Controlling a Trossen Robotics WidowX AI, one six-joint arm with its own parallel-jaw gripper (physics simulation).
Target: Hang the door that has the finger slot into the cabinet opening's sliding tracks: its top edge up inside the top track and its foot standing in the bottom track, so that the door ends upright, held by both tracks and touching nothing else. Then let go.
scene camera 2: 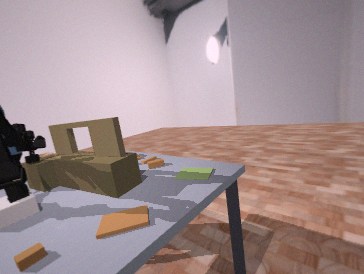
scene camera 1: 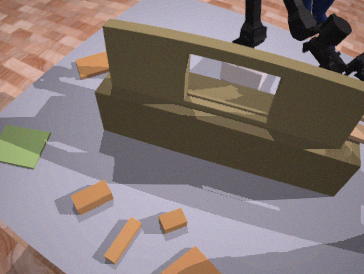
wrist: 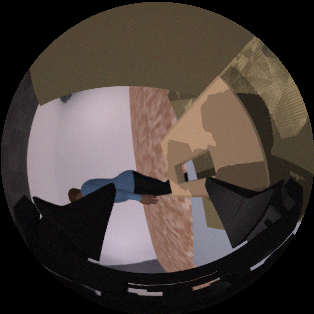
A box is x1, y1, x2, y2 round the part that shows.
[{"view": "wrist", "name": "my gripper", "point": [161, 185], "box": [13, 176, 302, 313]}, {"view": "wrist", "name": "tan door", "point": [217, 121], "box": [160, 75, 268, 196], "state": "on an olive cabinet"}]
